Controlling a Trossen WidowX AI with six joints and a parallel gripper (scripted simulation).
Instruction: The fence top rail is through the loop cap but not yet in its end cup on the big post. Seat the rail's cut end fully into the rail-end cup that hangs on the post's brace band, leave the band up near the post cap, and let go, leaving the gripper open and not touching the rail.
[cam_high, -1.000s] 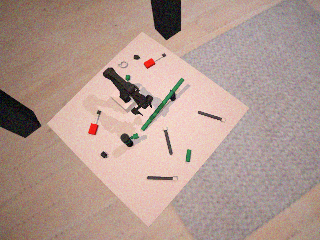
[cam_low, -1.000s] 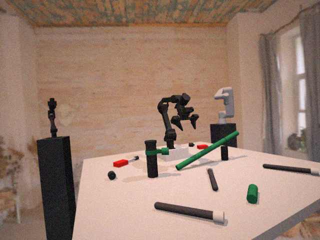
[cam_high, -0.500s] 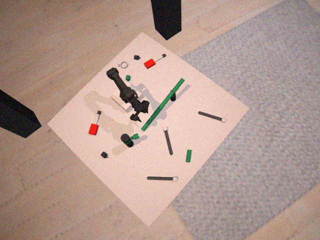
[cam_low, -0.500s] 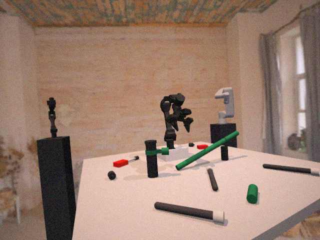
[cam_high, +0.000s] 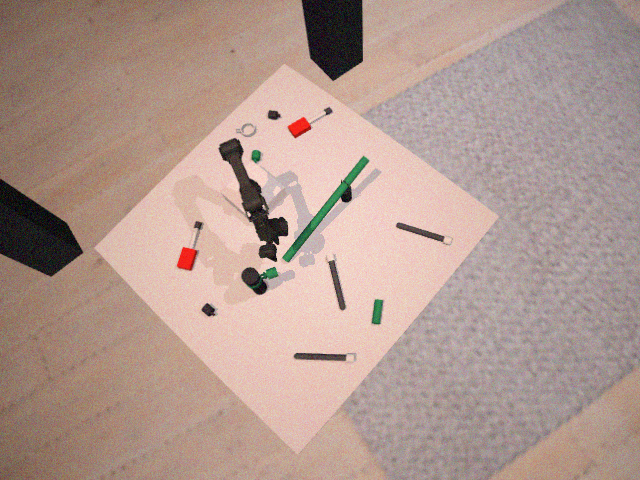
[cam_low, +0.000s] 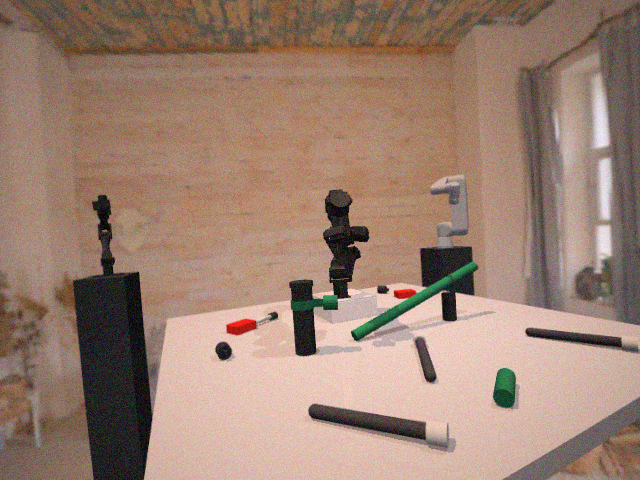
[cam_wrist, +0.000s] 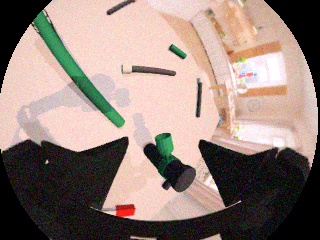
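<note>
The green brace band is 10 mm ahead of my gripper tip, 100 mm to the right of it and 80 mm below it. From my gripper tip the other things lie so: short green cylinder 390 mm ahead, 190 mm to the left, 210 mm below; loop cap 100 mm behind, 400 mm to the left, 120 mm below.
</note>
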